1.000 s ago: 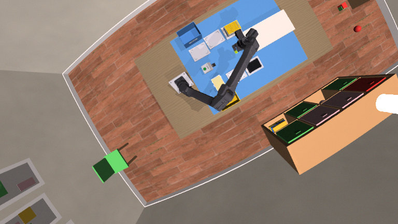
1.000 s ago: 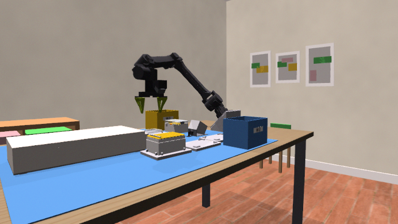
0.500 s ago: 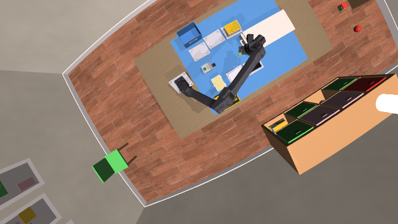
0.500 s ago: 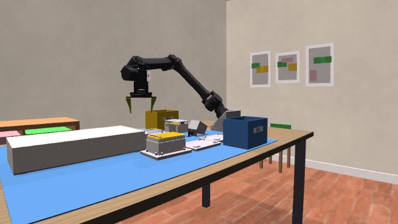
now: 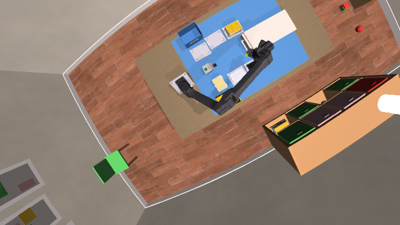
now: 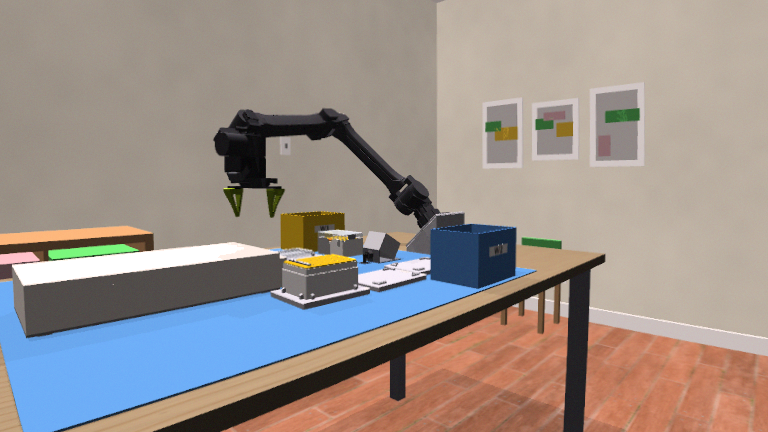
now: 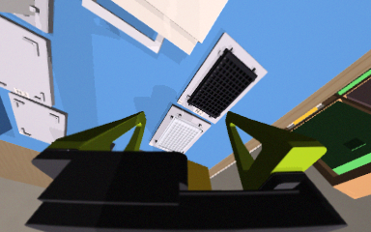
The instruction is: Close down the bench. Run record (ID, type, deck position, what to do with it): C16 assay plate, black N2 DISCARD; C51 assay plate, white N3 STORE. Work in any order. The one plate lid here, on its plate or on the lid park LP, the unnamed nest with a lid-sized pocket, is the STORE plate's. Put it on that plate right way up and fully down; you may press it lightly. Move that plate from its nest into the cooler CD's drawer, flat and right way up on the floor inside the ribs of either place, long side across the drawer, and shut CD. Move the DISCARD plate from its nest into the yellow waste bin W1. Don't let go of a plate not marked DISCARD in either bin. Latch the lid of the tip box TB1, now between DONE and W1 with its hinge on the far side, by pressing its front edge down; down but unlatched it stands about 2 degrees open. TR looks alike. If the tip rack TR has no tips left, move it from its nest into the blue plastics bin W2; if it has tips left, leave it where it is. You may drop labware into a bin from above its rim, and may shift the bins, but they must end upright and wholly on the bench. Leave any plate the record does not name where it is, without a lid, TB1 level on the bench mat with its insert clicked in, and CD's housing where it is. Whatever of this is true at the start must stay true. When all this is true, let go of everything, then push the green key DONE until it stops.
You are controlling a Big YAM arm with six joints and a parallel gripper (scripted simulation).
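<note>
My gripper is now 20 mm short of the black plate, 70 mm to the left of it and 130 mm above it. From my hand the other things lie so: plate lid: 150 mm ahead, 120 mm to the left, 120 mm below; nest: 20 mm ahead, 70 mm to the right, 140 mm below; white plate: 150 mm ahead, 120 mm to the left, 130 mm below.
</note>
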